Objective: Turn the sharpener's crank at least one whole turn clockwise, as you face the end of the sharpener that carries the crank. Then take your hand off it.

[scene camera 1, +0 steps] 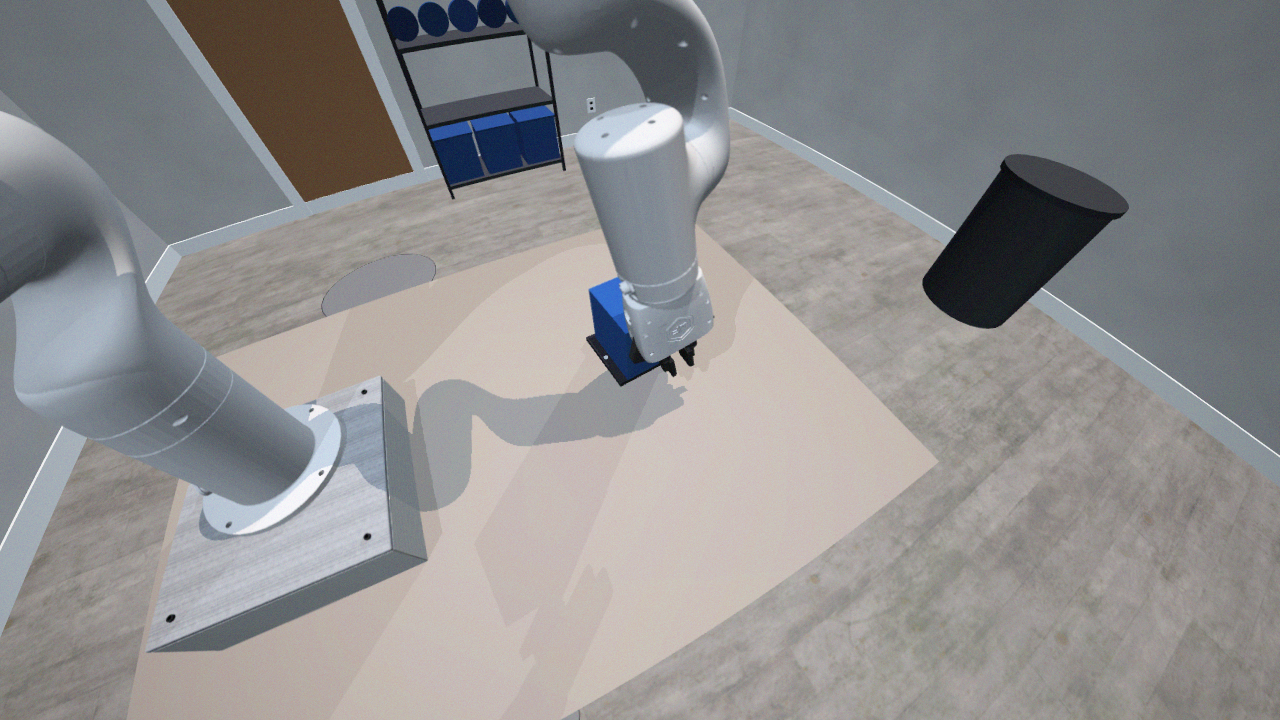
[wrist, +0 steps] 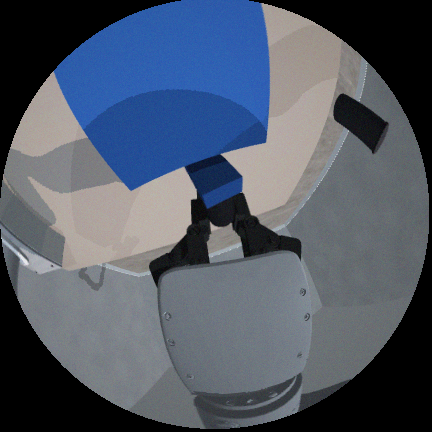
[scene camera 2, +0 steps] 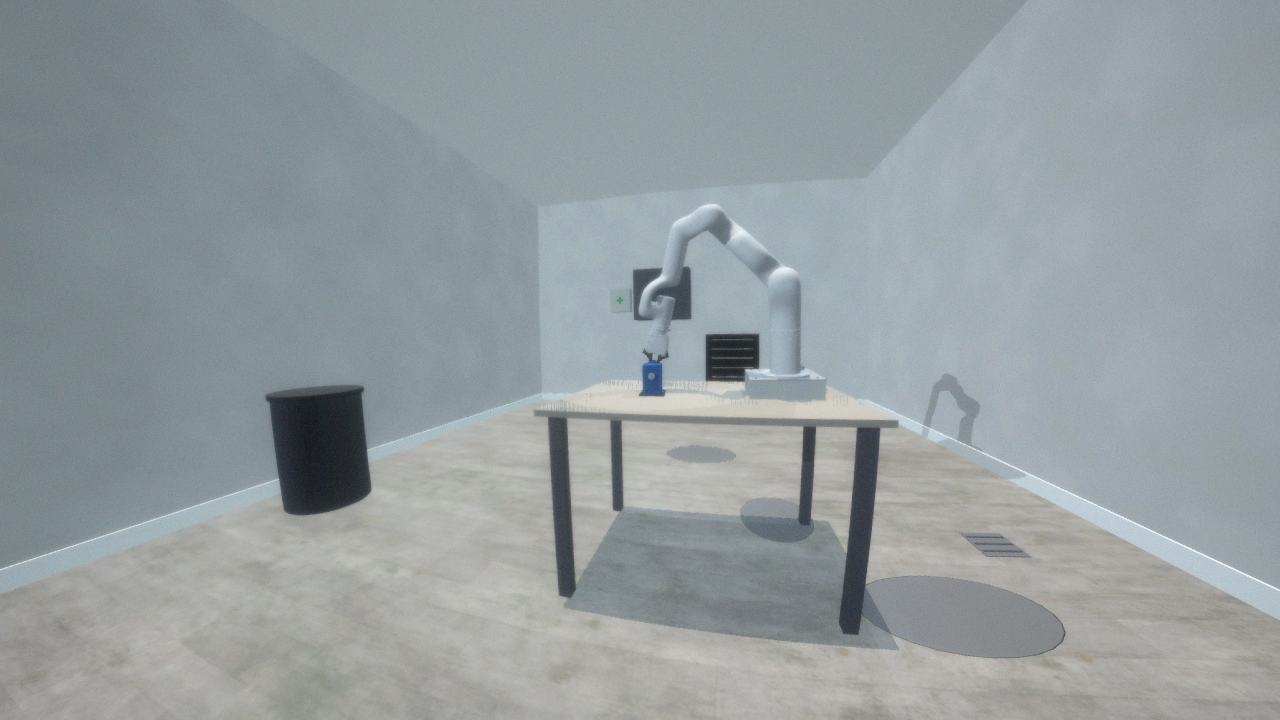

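The blue sharpener point(scene camera 1: 610, 324) point(scene camera 2: 652, 367) point(wrist: 185, 60) stands upright on its dark base on the table point(scene camera 1: 760, 528) point(scene camera 2: 716, 417). In the wrist view, a short blue crank arm point(wrist: 219, 184) sticks out at the end of the body nearest my gripper, with a round black knob point(wrist: 222, 216) on it. My gripper point(scene camera 1: 679, 363) point(scene camera 2: 656, 359) point(wrist: 215, 192) is shut on this knob, with one finger on each side. In scene camera 1 the gripper hides the crank and part of the body. The exact finger contact is dark and hard to see.
The arm's base block point(scene camera 1: 286, 582) point(scene camera 2: 785, 386) stands on the table, on the arm's side of the sharpener. A black bin point(scene camera 1: 1020, 246) point(scene camera 2: 320, 452) point(wrist: 357, 120) stands on the floor away from the table. A shelf rack point(scene camera 1: 487, 105) with blue boxes stands by the wall.
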